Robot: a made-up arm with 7 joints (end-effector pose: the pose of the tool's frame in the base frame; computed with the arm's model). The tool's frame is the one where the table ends. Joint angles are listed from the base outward.
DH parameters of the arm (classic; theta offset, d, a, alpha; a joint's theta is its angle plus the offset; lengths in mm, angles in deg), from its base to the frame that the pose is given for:
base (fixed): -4.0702 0 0 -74.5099
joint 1: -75.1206 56.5 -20.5 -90
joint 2: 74.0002 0.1 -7 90
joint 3: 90 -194.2 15.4 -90
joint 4: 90 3 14.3 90
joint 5: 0 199.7 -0.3 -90
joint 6: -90 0 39.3 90
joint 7: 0 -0.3 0 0
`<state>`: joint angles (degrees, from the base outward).
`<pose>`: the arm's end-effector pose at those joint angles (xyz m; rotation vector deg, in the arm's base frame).
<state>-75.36 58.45 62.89 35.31 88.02 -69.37 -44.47</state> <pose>0.2201 0.3573 0.1242 111.42 -1.36 5.41</pose>
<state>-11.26 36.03 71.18 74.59 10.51 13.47 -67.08</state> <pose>0.0139 0.3597 -0.3186 -43.03 41.74 7.89</pose>
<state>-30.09 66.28 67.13 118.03 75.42 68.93 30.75</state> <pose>0.0356 0.3687 -0.2346 57.07 143.67 61.32</pose>
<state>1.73 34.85 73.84 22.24 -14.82 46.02 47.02</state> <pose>0.0163 0.4124 -0.1578 0.36 48.77 118.50</pose>
